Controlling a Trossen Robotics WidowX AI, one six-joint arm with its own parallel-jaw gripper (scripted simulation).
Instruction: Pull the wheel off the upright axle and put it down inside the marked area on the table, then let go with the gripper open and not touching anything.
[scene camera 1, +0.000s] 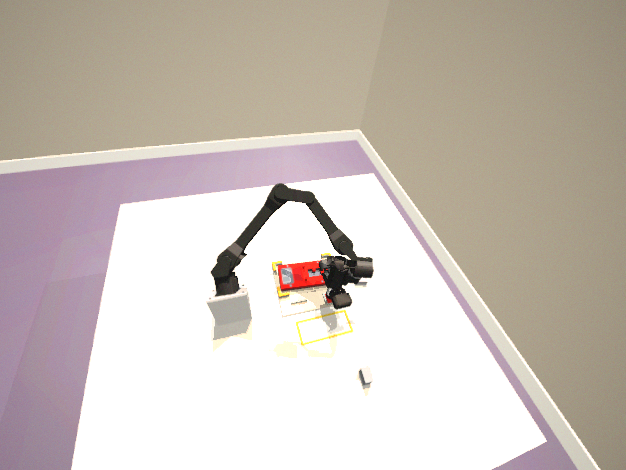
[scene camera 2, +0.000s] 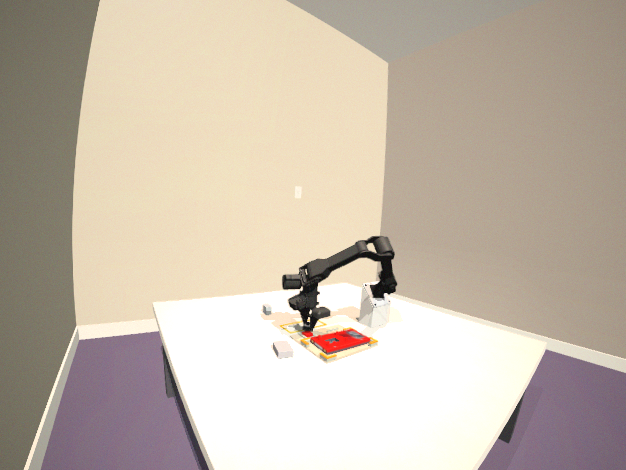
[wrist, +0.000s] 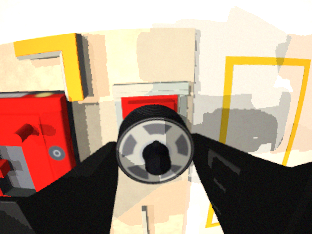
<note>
I see my gripper (scene camera 2: 308, 327), a dark wheel (wrist: 148, 123), a red plate (scene camera 1: 302, 275) and an axle (wrist: 156, 157).
The red plate also shows in scene camera 2 (scene camera 2: 332, 343). My gripper is seen too in scene camera 1 (scene camera 1: 330, 293) and in the wrist view (wrist: 153, 145).
</note>
